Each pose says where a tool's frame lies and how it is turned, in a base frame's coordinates. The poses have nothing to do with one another.
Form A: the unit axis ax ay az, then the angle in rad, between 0 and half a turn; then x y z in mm.
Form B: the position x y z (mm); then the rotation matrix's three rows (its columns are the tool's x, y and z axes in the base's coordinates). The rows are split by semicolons. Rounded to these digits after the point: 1 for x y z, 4 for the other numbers.
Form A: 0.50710 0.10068 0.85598 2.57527 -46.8 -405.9 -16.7
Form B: -46.8 -405.9 -16.7; -0.3697 -0.3651 0.8544; 0.5534 -0.8252 -0.1132; 0.7464 0.4310 0.5071
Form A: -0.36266 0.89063 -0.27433 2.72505 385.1 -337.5 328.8
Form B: 385.1 -337.5 328.8; -0.6627 -0.5074 0.5508; -0.7294 0.6041 -0.3210; -0.1699 -0.6145 -0.7704
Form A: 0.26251 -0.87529 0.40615 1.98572 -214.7 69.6 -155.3
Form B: -214.7 69.6 -155.3; -0.3064 -0.6941 -0.6514; 0.0493 0.6719 -0.7390; 0.9506 -0.2586 -0.1717
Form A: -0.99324 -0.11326 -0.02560 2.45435 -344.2 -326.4 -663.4
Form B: -344.2 -326.4 -663.4; 0.9761 0.2157 -0.0268; 0.1832 -0.7503 0.6353; 0.1169 -0.6250 -0.7718
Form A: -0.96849 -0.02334 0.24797 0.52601 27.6 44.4 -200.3
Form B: 27.6 44.4 -200.3; 0.9916 -0.1214 -0.0442; 0.1276 0.8649 0.4855; -0.0207 -0.4870 0.8731
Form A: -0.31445 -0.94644 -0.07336 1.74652 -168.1 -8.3 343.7
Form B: -168.1 -8.3 343.7; -0.0587 0.4219 -0.9048; 0.2774 0.8775 0.3912; 0.9590 -0.2280 -0.1685
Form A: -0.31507 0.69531 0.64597 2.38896 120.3 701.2 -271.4
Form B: 120.3 701.2 -271.4; -0.5582 -0.8205 0.1232; 0.0626 0.1064 0.9923; -0.8274 0.5616 -0.0080
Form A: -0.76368 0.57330 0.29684 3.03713 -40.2 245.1 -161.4
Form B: -40.2 245.1 -161.4; 0.1687 -0.9042 -0.3924; -0.8423 -0.3390 0.4191; -0.5119 0.2598 -0.8188
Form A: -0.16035 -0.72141 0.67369 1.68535 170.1 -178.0 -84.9
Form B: 170.1 -178.0 -84.9; -0.0857 -0.5404 -0.8371; 0.7982 0.4656 -0.3823; 0.5963 -0.7009 0.3914
